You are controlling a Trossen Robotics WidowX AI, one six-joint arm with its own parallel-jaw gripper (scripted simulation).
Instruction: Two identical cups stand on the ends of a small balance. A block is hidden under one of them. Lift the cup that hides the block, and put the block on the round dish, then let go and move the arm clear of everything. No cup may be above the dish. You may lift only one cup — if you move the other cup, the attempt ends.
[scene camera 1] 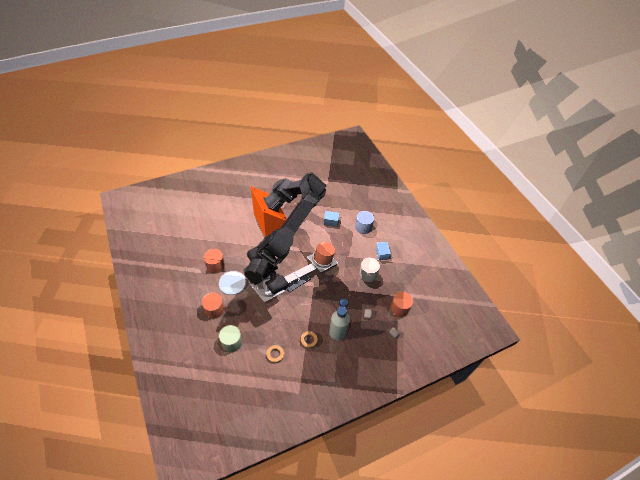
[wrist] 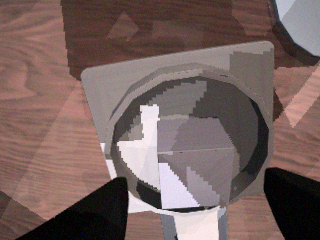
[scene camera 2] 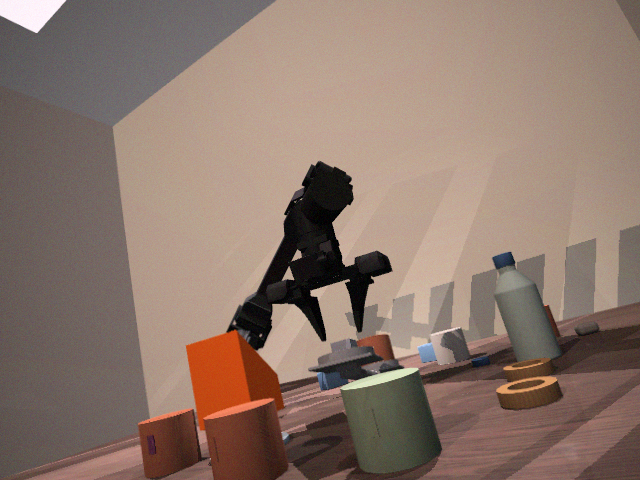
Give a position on a grey block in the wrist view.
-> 195,156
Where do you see a balance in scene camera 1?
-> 296,275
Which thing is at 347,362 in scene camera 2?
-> A balance.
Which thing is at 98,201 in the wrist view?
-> The gripper.
